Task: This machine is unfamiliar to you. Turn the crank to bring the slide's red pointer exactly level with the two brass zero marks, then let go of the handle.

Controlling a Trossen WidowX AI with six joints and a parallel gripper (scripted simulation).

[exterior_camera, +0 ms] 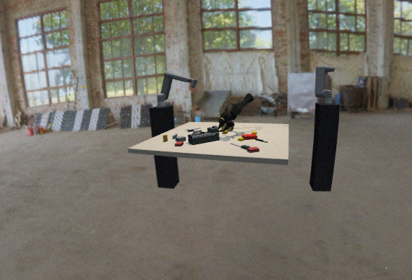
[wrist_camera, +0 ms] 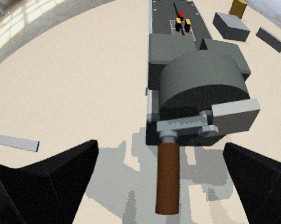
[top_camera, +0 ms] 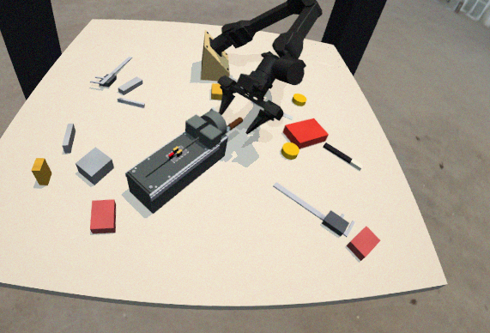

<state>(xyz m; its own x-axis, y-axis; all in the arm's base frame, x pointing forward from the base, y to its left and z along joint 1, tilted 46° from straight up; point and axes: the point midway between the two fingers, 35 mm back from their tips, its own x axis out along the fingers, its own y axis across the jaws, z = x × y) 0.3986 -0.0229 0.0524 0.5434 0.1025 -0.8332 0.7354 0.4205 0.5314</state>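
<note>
My gripper tip is now 10 mm past the crank, 10 mm to the left of it and 10 mm above it. Round my gripper tip: brown handle: 20 mm behind, 10 mm to the left, 10 mm below; grey bar: 180 mm behind, 170 mm to the left, 90 mm below; red pointer: 100 mm ahead, 160 mm to the right, 10 mm below.
</note>
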